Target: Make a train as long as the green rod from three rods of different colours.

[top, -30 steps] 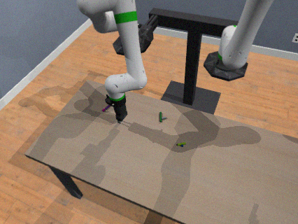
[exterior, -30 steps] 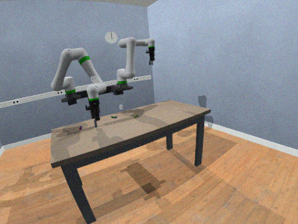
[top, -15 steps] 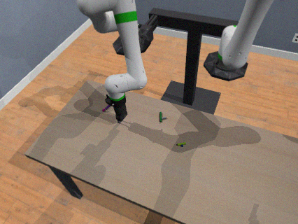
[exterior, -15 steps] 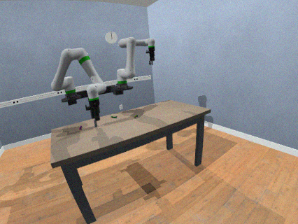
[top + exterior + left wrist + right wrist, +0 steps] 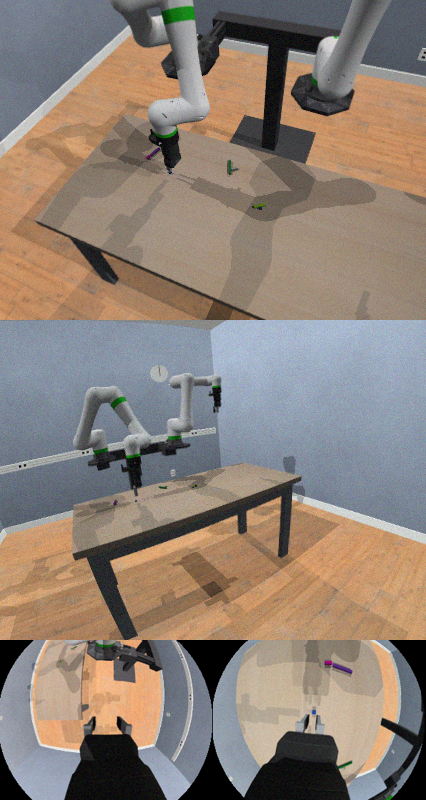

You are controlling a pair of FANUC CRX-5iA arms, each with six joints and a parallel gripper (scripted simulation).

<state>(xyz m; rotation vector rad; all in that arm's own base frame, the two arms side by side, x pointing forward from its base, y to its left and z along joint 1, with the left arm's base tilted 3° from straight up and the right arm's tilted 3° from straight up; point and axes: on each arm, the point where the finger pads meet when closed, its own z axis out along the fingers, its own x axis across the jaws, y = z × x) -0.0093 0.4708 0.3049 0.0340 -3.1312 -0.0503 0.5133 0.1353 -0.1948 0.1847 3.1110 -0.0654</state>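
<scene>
Right now the magenta rod is 160 mm to the right of my right hand, 50 mm below it and 40 mm behind it. From my right hand the other things lie so: green rod: 240 mm to the left, 140 mm behind, 50 mm below; then purple rod: 140 mm to the right, 80 mm behind, 50 mm below; then grey rod: 260 mm to the left, 130 mm behind, 50 mm below.
</scene>
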